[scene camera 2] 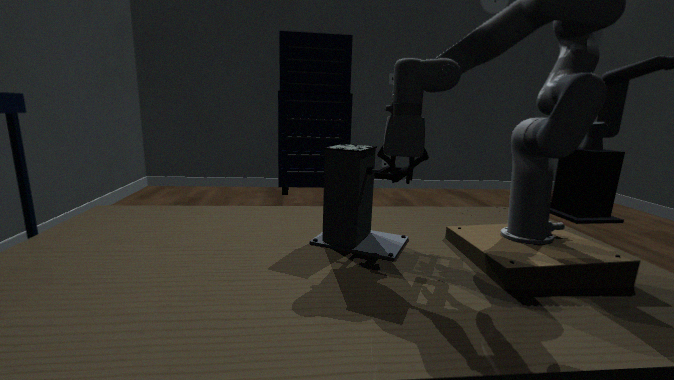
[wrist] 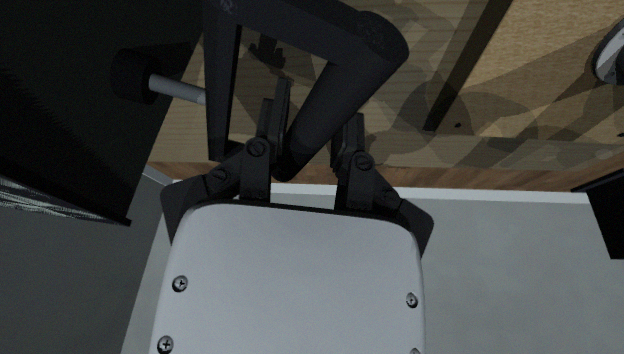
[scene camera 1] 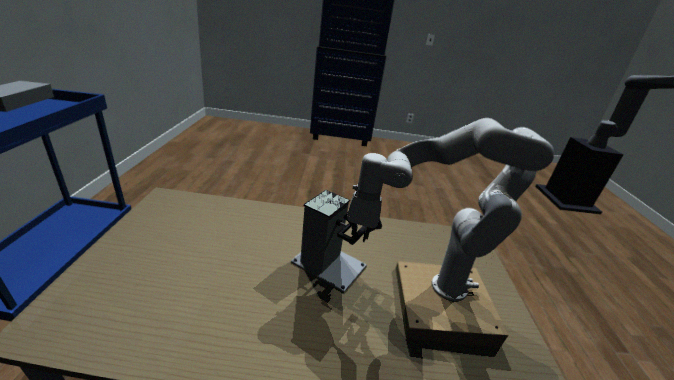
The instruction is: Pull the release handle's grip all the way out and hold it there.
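The release handle's dark grip (scene camera 1: 356,239) (wrist: 340,90) is a bar on an angular frame, held out from the side of an upright dark housing (scene camera 1: 320,240) (scene camera 2: 345,200) (wrist: 60,130). A short length of grey rod (wrist: 175,89) shows between the housing's round collar (wrist: 131,75) and the frame in the wrist view. My gripper (scene camera 1: 361,233) (scene camera 2: 401,176) (wrist: 314,99) points down beside the housing. It is shut on the grip, with one finger inside the frame and the other outside. The exact finger contact is dark and hard to see.
The housing stands on a pale bolted base plate (scene camera 1: 350,270) (scene camera 2: 387,243) on the wooden table (scene camera 1: 175,280) (scene camera 2: 175,300). My arm's wooden base block (scene camera 1: 425,300) (scene camera 2: 565,280) is to its right. A blue cart (scene camera 1: 75,114), a dark cabinet (scene camera 1: 350,87) (scene camera 2: 315,112) and another arm's pedestal (scene camera 1: 580,175) stand beyond the table.
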